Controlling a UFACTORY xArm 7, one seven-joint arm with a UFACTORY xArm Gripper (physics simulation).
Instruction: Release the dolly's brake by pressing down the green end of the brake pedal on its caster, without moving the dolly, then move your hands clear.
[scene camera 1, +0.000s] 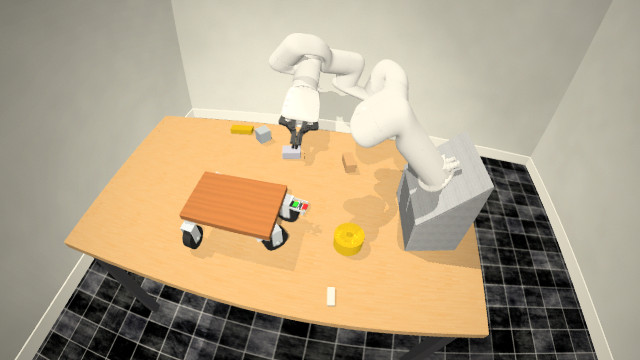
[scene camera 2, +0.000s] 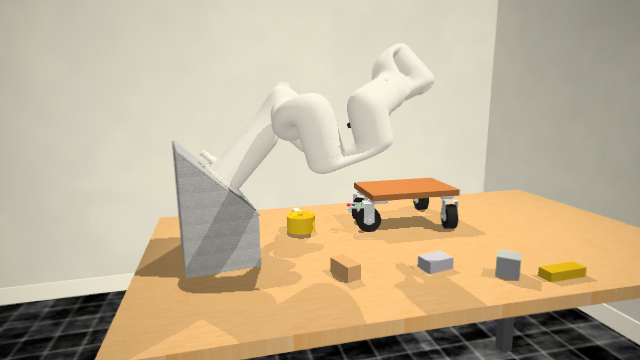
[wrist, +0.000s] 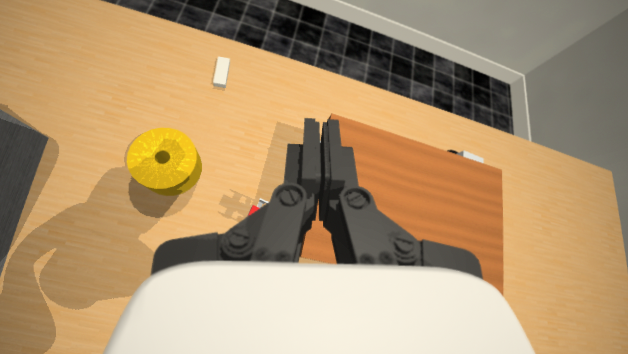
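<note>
The dolly (scene camera 1: 235, 205) (scene camera 2: 407, 188) (wrist: 425, 200) stands upright on its casters, with an orange-brown wooden deck. The brake pedal sticks out from one caster at the dolly's robot-side end. Its green end (scene camera 1: 296, 204) (scene camera 2: 358, 204) is nearer the deck, and its red end (scene camera 1: 305, 206) (scene camera 2: 349, 204) (wrist: 253, 210) is farther out. My gripper (scene camera 1: 296, 147) (wrist: 318, 142) is shut and empty, raised well above the pedal and apart from the dolly. The gripper hides the green end in the wrist view. The arm hides most of the gripper in scene camera 2.
A yellow cylinder (scene camera 1: 349, 239) (scene camera 2: 300, 223) (wrist: 162, 159) stands between the dolly and the grey robot base (scene camera 1: 440, 220) (scene camera 2: 220, 235). A white block (scene camera 1: 331, 296) (wrist: 221, 72) lies beyond it. Tan (scene camera 2: 345, 268), lavender (scene camera 2: 435, 262), grey (scene camera 2: 508, 265) and yellow (scene camera 2: 562, 271) blocks lie along the opposite side.
</note>
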